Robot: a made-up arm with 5 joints.
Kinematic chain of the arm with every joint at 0, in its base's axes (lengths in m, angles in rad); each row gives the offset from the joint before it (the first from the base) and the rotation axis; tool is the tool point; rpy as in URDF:
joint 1: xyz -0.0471 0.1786 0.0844 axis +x
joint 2: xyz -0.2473 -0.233 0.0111 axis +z
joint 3: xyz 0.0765 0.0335 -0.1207 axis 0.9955 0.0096 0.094
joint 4: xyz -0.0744 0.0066 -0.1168 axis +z
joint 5: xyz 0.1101 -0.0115 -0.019 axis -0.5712 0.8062 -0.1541
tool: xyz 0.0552 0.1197 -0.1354 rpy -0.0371 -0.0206 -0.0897
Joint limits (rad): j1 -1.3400..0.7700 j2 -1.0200..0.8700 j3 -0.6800..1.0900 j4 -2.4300..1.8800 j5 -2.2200..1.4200
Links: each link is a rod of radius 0.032 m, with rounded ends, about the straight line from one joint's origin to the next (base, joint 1, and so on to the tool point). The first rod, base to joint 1, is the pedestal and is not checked.
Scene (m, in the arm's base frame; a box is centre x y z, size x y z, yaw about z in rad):
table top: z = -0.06
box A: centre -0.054 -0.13 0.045 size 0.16 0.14 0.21 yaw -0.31
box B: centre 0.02 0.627 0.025 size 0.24 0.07 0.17 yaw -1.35
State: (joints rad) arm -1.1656 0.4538 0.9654 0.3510 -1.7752
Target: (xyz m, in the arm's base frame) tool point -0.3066 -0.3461 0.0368
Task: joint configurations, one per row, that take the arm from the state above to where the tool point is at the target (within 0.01 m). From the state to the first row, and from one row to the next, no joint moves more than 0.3 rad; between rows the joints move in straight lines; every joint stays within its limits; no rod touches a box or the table.
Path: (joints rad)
1: -1.0998 0.5033 0.7407 0.6459 -1.6286
2: -1.0339 0.5527 0.5160 0.9407 -1.4819
3: -0.9681 0.6022 0.2913 1.2356 -1.3353
4: -0.9022 0.6517 0.0666 1.5305 -1.1886
5: -0.8364 0.7012 -0.1581 1.8253 -1.0420
6: -0.8504 0.7349 -0.2625 1.7375 -0.7770
7: -0.8644 0.7687 -0.3669 1.6497 -0.5120
8: -0.8783 0.8025 -0.4713 1.5619 -0.2470
9: -0.8923 0.8362 -0.5756 1.4741 0.0180
10: -0.9063 0.8700 -0.6800 1.3863 0.2830

